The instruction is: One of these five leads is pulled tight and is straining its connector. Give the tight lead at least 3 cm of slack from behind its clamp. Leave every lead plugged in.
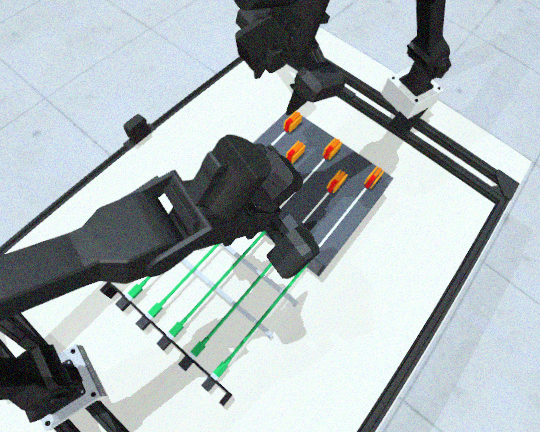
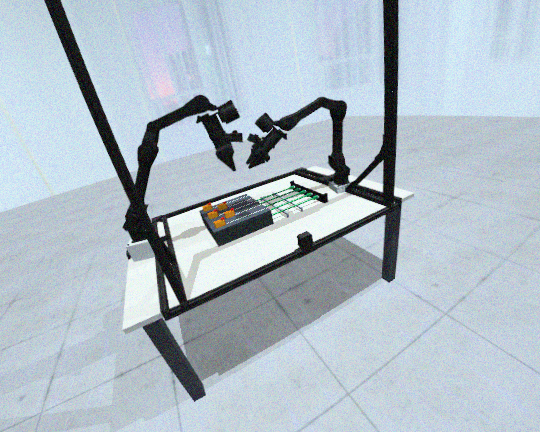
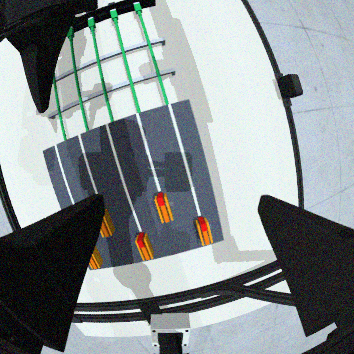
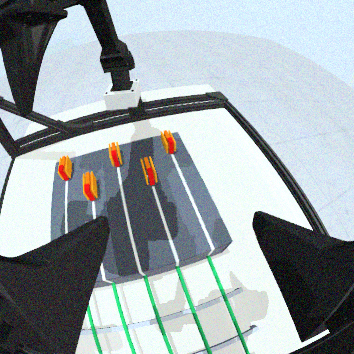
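Seen in the pictures: left gripper, fingertip midpoint: (image 1: 272,95) (image 2: 234,168) (image 3: 184,203); right gripper, fingertip midpoint: (image 1: 296,201) (image 2: 247,166) (image 3: 10,117) (image 4: 182,222); left arm's base, link origin: (image 1: 416,83) (image 2: 141,237) (image 3: 169,338) (image 4: 121,85); right arm's base, link origin: (image 1: 60,386) (image 2: 341,182).
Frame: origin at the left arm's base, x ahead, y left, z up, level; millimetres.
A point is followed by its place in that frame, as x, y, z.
Note:
Green leads (image 1: 220,282) @[642, 149, -51] (image 3: 153,60) @[637, 36, -50] (image 4: 218,280) @[524, 221, -49] run from plugs (image 1: 220,369) @[722, 280, -46] (image 3: 114,14) @[763, 125, -46] at a black connector bar (image 1: 177,348) @[763, 213, -32] (image 2: 325,197) @[820, 45, -48]. They continue as white lines over a dark block (image 1: 365,205) @[325, 183, -11] (image 2: 245,230) (image 3: 194,150) @[467, -36, -10] (image 4: 200,200) @[401, 197, -10] to staggered orange clamps (image 1: 374,178) @[288, 153, 20] (image 2: 220,223) @[339, -63, 5] (image 3: 204,231) @[340, -54, 13] (image 4: 169,142) @[297, 150, 17] with red parts. The visible plugs sit at the bar; I cannot tell which lead is tight. My left gripper (image 3: 184,203) @[445, 0, 190] is open and empty, high above the block's clamp end. My right gripper (image 4: 182,222) @[505, 155, 149] is open and empty, high above the block near the green leads.
Two thin grey rods (image 1: 247,316) @[634, 229, -56] (image 3: 147,78) @[602, 46, -58] cross the green leads between bar and block. A black frame (image 1: 450,170) @[48, 211, -70] (image 2: 240,280) @[376, -331, -83] borders the white table, with a small black box (image 1: 136,128) @[622, -238, -29] (image 2: 304,240) @[613, -266, -36] (image 3: 290,86) @[611, -241, -31] on one side. The arms are close together above the block.

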